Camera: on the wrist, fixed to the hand. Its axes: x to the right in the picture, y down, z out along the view.
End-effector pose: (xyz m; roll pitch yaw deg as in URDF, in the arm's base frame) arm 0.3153 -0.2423 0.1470 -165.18 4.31 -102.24
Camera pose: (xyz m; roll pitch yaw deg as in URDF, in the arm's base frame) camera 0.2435 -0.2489 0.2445 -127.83 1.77 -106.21
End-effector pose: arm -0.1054 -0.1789 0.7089 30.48 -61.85 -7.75
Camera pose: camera -0.0192 -0.0968 0.6853 60.10 -60.17 1.33
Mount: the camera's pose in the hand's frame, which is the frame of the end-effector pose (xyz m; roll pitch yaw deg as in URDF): 0.0143 0.0412 -0.1132 37.66 3.46 3.19
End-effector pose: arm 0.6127 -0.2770 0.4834 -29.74 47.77 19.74
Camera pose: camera 0.5459 -0.3226 0.3930 9.14 52.34 21.46
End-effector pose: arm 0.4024 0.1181 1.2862 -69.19 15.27 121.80
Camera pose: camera 0.4835 0.1602 1.2065 -32.29 19.47 119.57
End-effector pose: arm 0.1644 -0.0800 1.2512 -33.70 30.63 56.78
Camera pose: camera 0.1623 -0.1352 1.1432 4.35 35.27 57.67
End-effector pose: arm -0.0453 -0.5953 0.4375 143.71 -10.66 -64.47
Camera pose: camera -0.0180 -0.5741 0.5538 -178.61 -15.34 -65.01
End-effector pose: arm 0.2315 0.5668 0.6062 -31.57 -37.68 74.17
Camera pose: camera 0.2775 0.6405 0.5215 5.37 -33.06 75.25
